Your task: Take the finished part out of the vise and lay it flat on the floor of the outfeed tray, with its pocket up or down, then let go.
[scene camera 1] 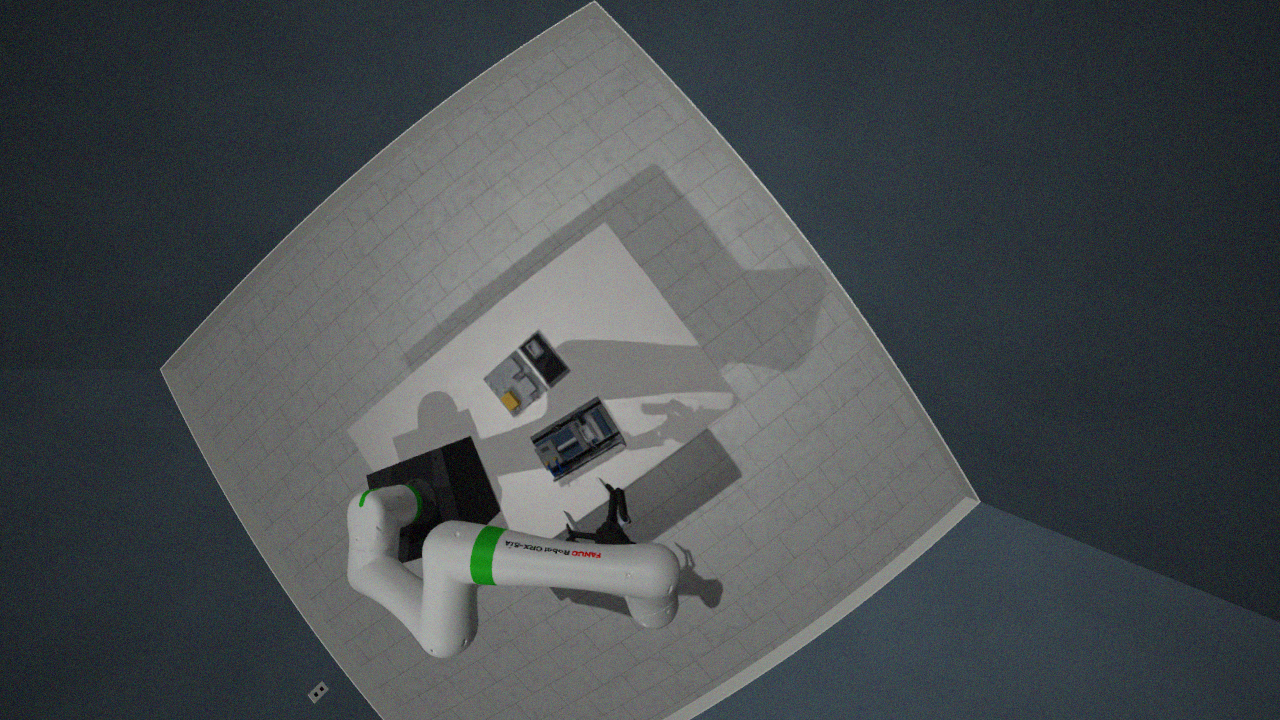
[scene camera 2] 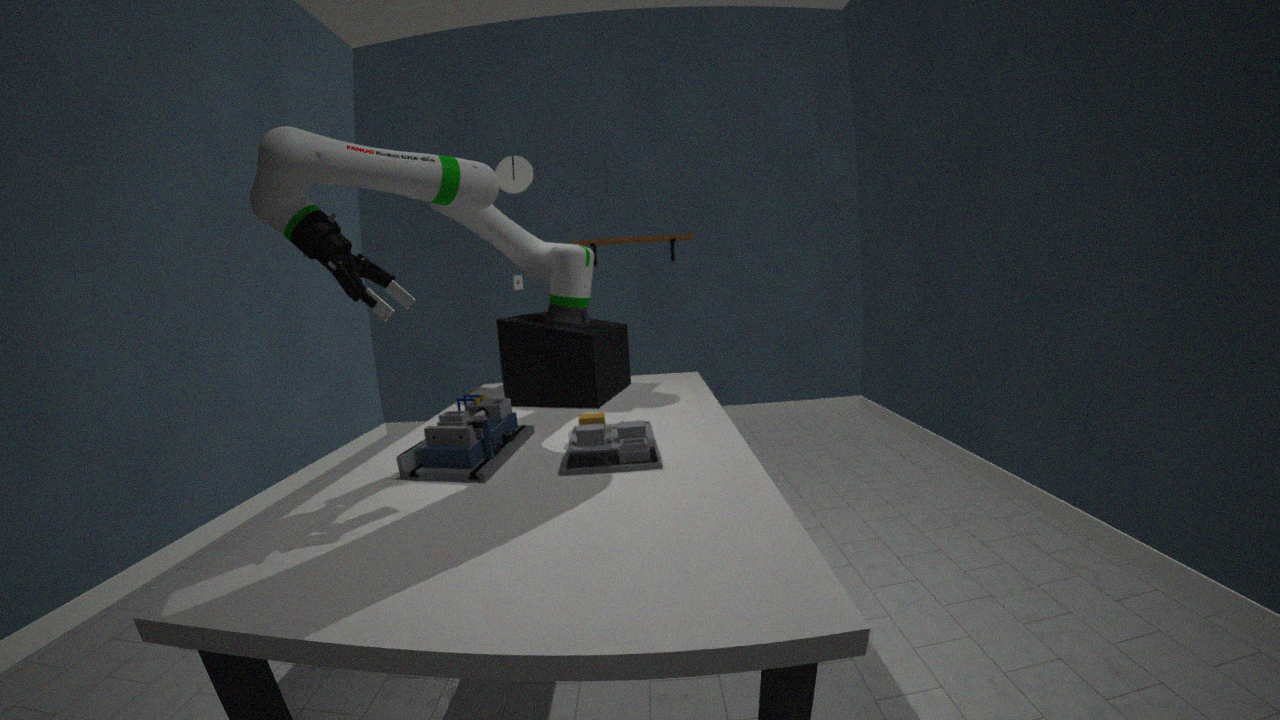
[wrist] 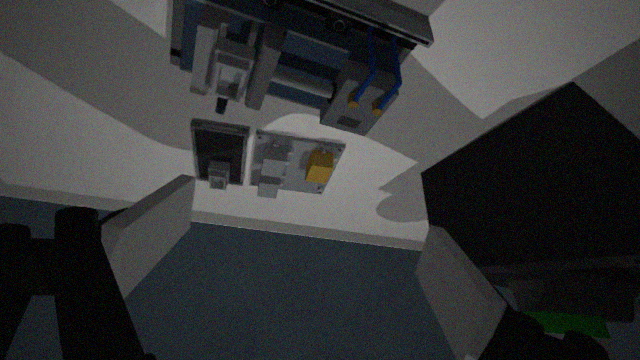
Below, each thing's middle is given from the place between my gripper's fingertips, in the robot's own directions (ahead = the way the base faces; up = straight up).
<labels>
Now: the blue vise (scene camera 2: 432,456) 290 mm below my hand, 130 mm to the left of it and 20 mm ahead of it. Also, from my hand: grey plate (scene camera 1: 500,378) 440 mm to the left, 330 mm below, 10 mm behind; then yellow block (wrist: 319,166) 400 mm to the left, 310 mm below, 60 mm behind.
</labels>
